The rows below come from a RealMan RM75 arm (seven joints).
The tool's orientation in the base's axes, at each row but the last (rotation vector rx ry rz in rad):
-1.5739 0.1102 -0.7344
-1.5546 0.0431 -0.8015
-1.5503 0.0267 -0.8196
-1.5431 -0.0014 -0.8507
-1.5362 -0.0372 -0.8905
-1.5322 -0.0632 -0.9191
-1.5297 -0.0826 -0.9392
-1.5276 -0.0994 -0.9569
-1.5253 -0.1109 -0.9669
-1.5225 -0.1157 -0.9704
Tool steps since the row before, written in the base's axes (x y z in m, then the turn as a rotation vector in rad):
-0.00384 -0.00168 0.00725 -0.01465 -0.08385 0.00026
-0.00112 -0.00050 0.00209 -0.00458 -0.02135 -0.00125
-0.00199 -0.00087 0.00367 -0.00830 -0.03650 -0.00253
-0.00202 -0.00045 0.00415 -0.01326 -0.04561 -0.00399
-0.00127 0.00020 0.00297 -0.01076 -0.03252 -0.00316
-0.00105 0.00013 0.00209 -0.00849 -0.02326 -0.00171
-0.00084 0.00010 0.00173 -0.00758 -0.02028 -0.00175
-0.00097 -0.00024 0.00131 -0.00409 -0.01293 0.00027
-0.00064 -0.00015 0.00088 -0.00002 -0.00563 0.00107
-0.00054 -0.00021 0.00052 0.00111 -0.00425 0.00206
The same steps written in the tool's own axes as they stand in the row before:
0.00057 -0.00775 -0.00311 0.02906 0.00840 -0.07957
0.00035 -0.00224 -0.00085 0.00616 0.00294 -0.02078
0.00067 -0.00395 -0.00147 0.01000 0.00517 -0.03579
0.00084 -0.00444 -0.00104 0.00999 0.00580 -0.04624
0.00063 -0.00317 -0.00017 0.00604 0.00373 -0.03366
0.00042 -0.00230 -0.00019 0.00410 0.00179 -0.02441
0.00042 -0.00187 -0.00014 0.00330 0.00167 -0.02140
0.00027 -0.00153 -0.00054 0.00343 0.00040 -0.01312
0.00020 -0.00102 -0.00034 0.00321 0.00046 -0.00472
0.00007 -0.00067 -0.00039 0.00392 0.00004 -0.00286

